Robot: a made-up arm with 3 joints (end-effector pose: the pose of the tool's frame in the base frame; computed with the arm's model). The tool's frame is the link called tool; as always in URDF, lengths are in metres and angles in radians.
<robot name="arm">
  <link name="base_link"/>
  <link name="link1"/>
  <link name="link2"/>
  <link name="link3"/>
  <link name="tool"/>
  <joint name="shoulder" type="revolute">
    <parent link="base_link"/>
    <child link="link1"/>
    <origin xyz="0 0 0.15"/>
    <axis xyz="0 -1 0"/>
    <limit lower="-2.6" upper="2.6" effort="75" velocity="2"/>
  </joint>
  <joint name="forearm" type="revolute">
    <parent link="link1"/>
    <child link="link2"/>
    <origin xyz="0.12 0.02 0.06"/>
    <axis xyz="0 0 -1"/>
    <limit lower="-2.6" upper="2.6" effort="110" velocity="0.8"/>
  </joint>
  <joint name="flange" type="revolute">
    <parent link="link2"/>
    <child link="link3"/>
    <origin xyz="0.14 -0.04 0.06"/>
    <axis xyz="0 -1 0"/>
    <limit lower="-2.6" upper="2.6" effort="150" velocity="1.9"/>
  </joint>
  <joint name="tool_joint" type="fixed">
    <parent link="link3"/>
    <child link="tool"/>
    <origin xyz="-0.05 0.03 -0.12"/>
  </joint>
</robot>
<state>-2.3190 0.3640 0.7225</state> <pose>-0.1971 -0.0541 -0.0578 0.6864 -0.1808 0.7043 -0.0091</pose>
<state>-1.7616 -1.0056 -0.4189</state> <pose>0.0012 0.0531 -0.0059 0.4051 0.2998 0.7770 0.3773</pose>
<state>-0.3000 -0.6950 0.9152</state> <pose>0.2730 0.1434 0.0731 0.8961 0.1944 -0.2847 0.2796</pose>
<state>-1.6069 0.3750 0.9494</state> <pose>-0.0017 -0.0657 -0.1605 0.9299 -0.1785 0.3172 -0.0538</pose>
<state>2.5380 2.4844 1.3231</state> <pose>0.0414 -0.1212 0.0703 0.1136 -0.5402 0.3021 0.7772</pose>
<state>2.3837 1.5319 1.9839</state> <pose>-0.1716 -0.2502 0.1440 0.4147 -0.1377 0.5895 0.6794</pose>
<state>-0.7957 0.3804 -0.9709</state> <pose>0.1565 0.0060 0.1239 0.6232 0.0165 0.7589 -0.1883</pose>
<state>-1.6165 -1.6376 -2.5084</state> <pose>0.2405 0.1297 0.0162 0.3225 0.3150 -0.6022 -0.6589</pose>
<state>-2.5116 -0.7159 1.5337</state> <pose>-0.2210 0.1818 -0.0923 0.8269 0.3152 0.4399 -0.1530</pose>
